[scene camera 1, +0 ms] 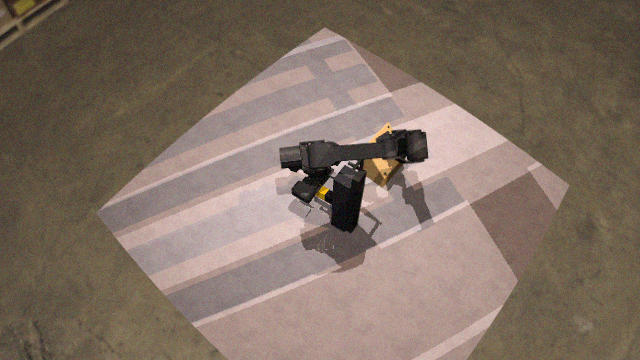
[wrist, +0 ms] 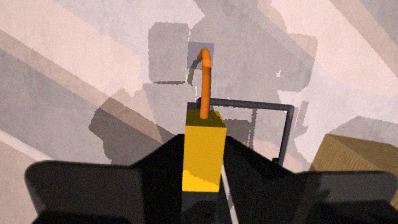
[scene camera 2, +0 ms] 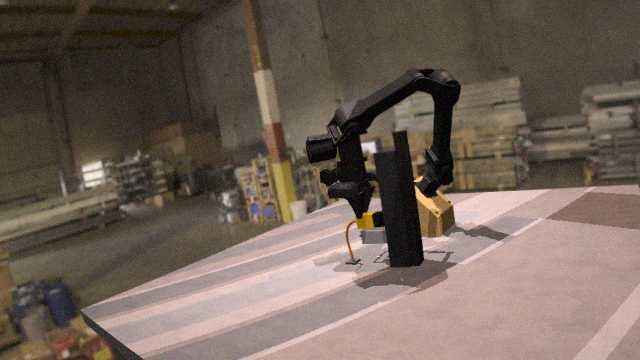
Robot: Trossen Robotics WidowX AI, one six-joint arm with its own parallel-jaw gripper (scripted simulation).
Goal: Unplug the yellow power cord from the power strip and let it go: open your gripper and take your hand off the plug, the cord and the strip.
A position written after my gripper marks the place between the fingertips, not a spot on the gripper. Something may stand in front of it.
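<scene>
Scene camera 1 shows me my gripper (scene camera 1: 317, 188), and scene camera 2 has that same gripper in its picture (scene camera 2: 362, 217). Through the wrist view I see my gripper as well (wrist: 203, 141).
</scene>
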